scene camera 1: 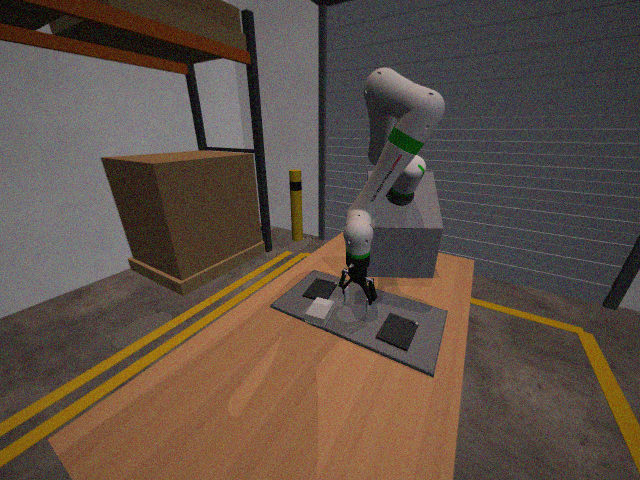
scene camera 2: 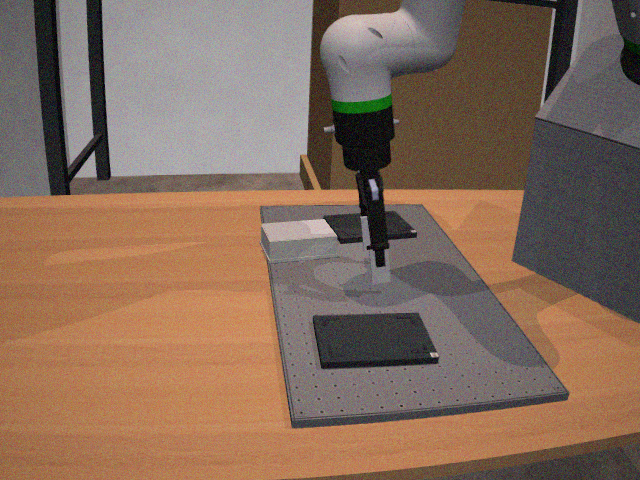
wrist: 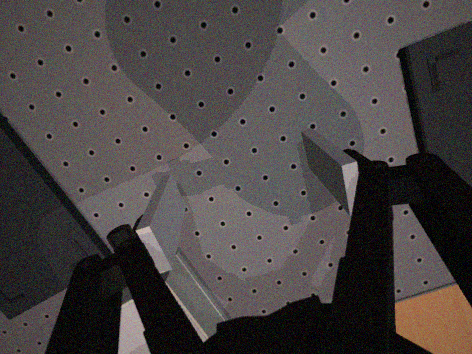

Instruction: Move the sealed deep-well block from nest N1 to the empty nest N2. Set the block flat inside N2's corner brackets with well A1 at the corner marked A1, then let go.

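Frame: origin at the arm's base, x back, y right, z up, level; centimetres.
Seen in the pictures: gripper, fingertip midpoint: (scene camera 1: 356,304) (scene camera 2: 376,266) (wrist: 240,170); arm's base, origin of the base link: (scene camera 1: 399,193).
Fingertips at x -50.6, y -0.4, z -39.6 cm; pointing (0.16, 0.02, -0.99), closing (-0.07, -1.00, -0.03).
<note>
Offsets run from my fingertips to a thing's top centre. Level surfaces: height alone.
The sealed block {dy +11.5, dx -12.4, dz +2.0 cm} (scene camera 1: 318,308) (scene camera 2: 299,239) (wrist: 197,287), white on top with a clear grey body, rests outside both nests at the breadboard's long edge, beside the far nest. In the wrist view a finger hides part of it. The far black nest {dy +21.0, dx +3.3, dz -0.7 cm} (scene camera 1: 320,288) (scene camera 2: 369,225) (wrist: 40,220) and the near black nest {dy -19.7, dx -4.6, dz -0.7 cm} (scene camera 1: 398,331) (scene camera 2: 374,338) (wrist: 445,90) hold nothing that I can see; which is N1 or N2 I cannot read. Each has a small white corner mark. My gripper (scene camera 1: 356,306) (scene camera 2: 379,273) (wrist: 240,170) is open and empty, low over the breadboard between the nests, with one finger close to the block.
The grey perforated breadboard (scene camera 1: 426,343) (scene camera 2: 491,382) lies on the wooden table {dz -3.5 cm} (scene camera 1: 279,413) (scene camera 2: 129,361). The grey robot pedestal (scene camera 1: 405,248) (scene camera 2: 584,206) stands behind it. A large brown crate (scene camera 1: 206,217) and a yellow post (scene camera 1: 296,211) stand beyond the table.
</note>
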